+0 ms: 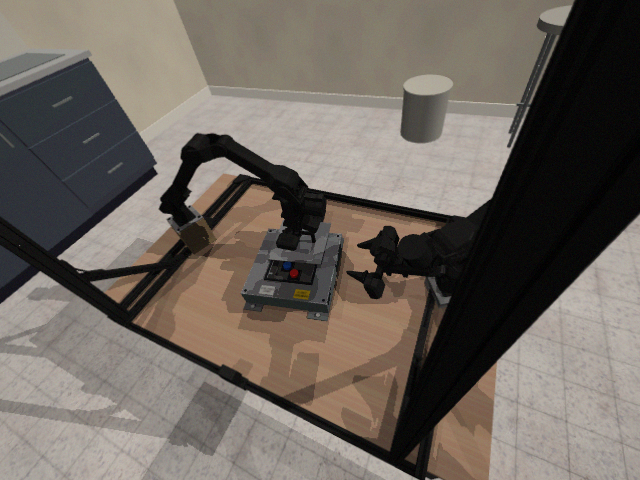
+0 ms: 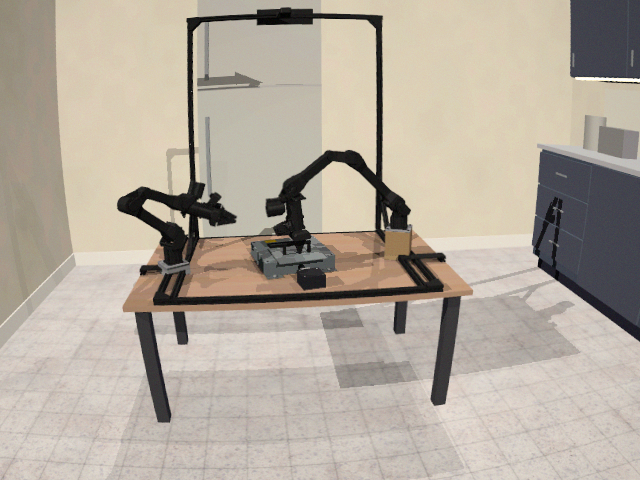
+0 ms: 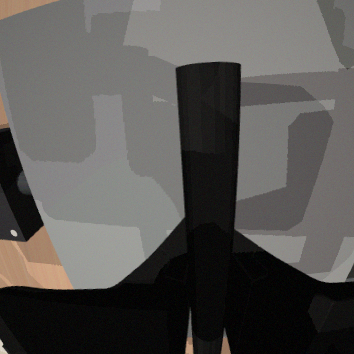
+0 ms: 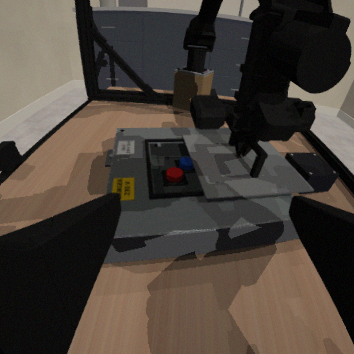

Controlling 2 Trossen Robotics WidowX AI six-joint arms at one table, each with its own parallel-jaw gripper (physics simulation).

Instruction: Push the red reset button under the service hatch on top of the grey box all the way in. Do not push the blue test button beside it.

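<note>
The grey box (image 1: 324, 282) (image 2: 270, 268) (image 4: 168, 225) sits in the middle of the table. Its grey service hatch (image 1: 321, 242) (image 4: 246, 184) (image 3: 211, 35) is slid aside, baring a dark recess. In the recess are the red reset button (image 1: 294, 273) (image 4: 174, 173) and the blue test button (image 1: 287, 266) (image 4: 185, 162), side by side. My left gripper (image 1: 290, 240) (image 2: 300, 244) (image 4: 240, 154) points down onto the hatch and is shut on its black handle (image 3: 208, 140). My right gripper (image 1: 353, 259) (image 2: 232, 218) is open and empty. It hovers beside the box, apart from it, facing the buttons.
A small black block (image 2: 310, 278) (image 4: 312, 168) (image 3: 14, 197) lies on the table just beside the box. A brown block (image 1: 196, 233) (image 2: 398, 243) (image 4: 191, 86) sits at the left arm's base. Black frame rails (image 1: 232, 376) edge the table.
</note>
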